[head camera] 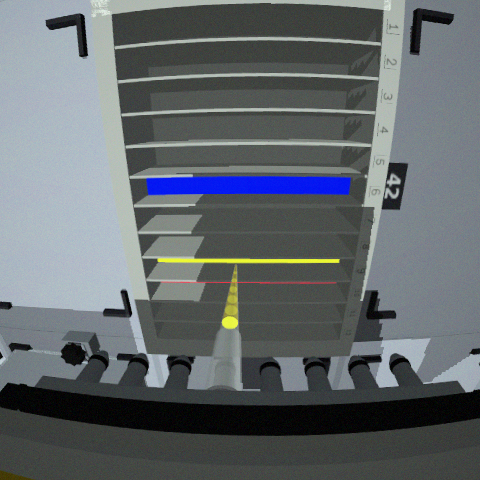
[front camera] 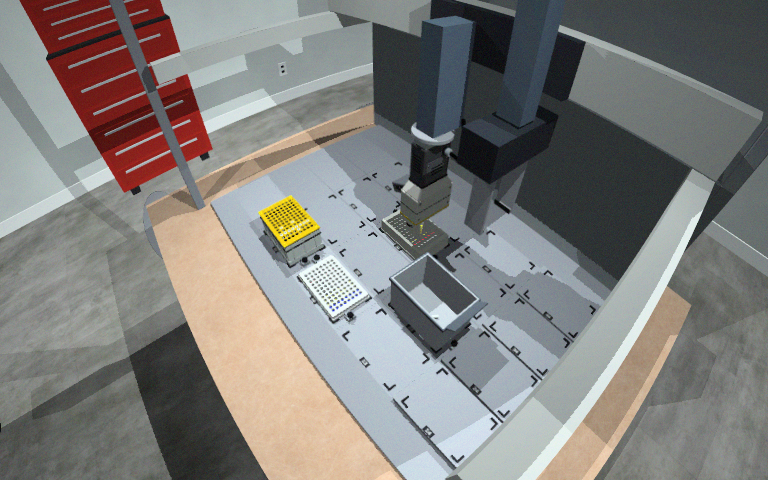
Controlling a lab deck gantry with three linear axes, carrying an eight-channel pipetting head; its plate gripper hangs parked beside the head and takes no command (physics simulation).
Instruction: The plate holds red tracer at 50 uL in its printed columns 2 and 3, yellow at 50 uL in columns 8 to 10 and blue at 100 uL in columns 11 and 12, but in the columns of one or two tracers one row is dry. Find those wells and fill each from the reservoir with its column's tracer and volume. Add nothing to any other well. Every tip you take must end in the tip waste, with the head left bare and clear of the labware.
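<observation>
The pipetting head (front camera: 425, 200) is over the reservoir (front camera: 437, 247) (head camera: 107, 125). One clear tip (head camera: 227, 350), fourth channel from the left in the head view, holds yellow liquid; the other seven nozzles are bare. Its end appears at the yellow strip (head camera: 290, 261) in trough 9; its depth is unclear. Blue liquid (head camera: 250, 185) lies in trough 6 and a thin red line (head camera: 310, 283) in trough 10. The white plate (front camera: 333, 314) shows blue wells at its near end; other wells are too small to tell. The parked plate gripper (front camera: 494, 220) hangs beside the head, paddles apart, empty.
The yellow tip rack (front camera: 312, 229) stands at the left behind the plate. The grey open-topped tip waste (front camera: 413, 311) stands right of the plate, in front of the reservoir. Black corner brackets mark the deck positions. A dark panel (front camera: 566, 209) stands behind the deck.
</observation>
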